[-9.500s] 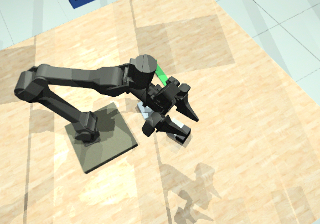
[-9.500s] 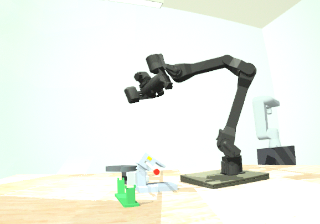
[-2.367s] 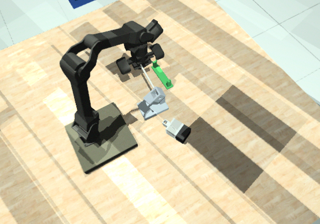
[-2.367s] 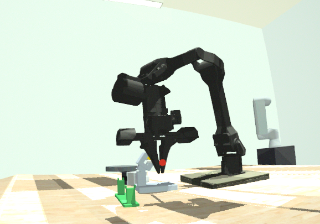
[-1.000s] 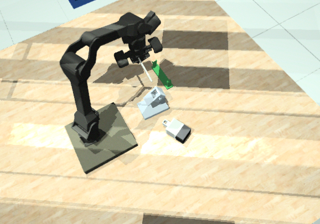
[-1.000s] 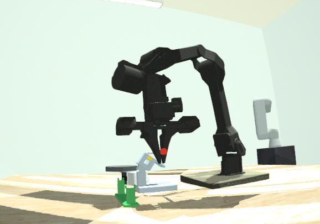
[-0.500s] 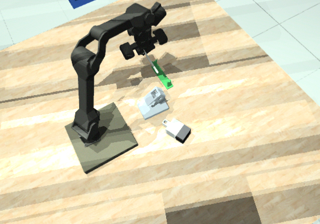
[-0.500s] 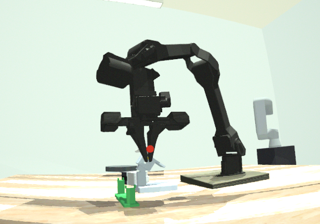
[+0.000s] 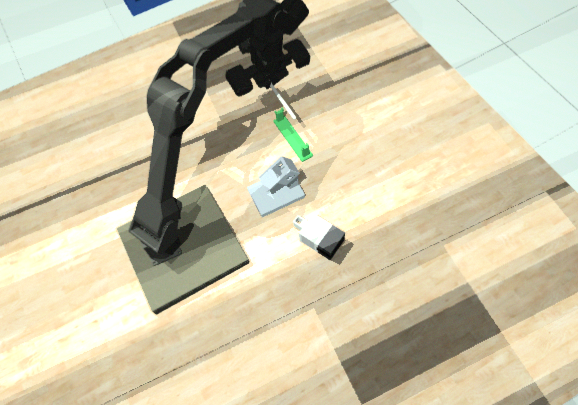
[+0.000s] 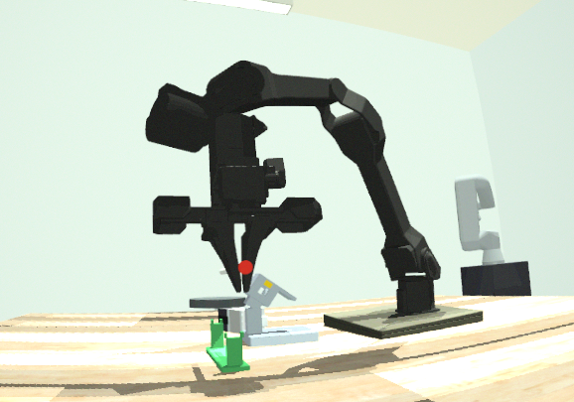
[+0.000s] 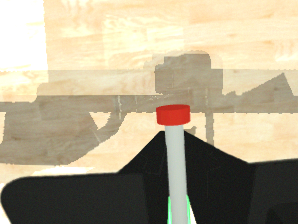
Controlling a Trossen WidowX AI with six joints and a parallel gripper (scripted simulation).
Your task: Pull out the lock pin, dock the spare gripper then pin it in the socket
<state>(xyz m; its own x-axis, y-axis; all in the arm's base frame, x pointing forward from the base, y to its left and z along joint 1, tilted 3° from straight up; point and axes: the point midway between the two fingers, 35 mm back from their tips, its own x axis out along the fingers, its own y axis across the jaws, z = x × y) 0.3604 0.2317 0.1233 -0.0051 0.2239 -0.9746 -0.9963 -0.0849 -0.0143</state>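
Now: the green cradle 1 cm ahead of my gripper tip, 10 cm to the right of it and 7 cm below it. Round my gripper tip: spare gripper: 5 cm behind, 36 cm to the right, 7 cm below; mount: 7 cm behind, 22 cm to the right, 4 cm below.
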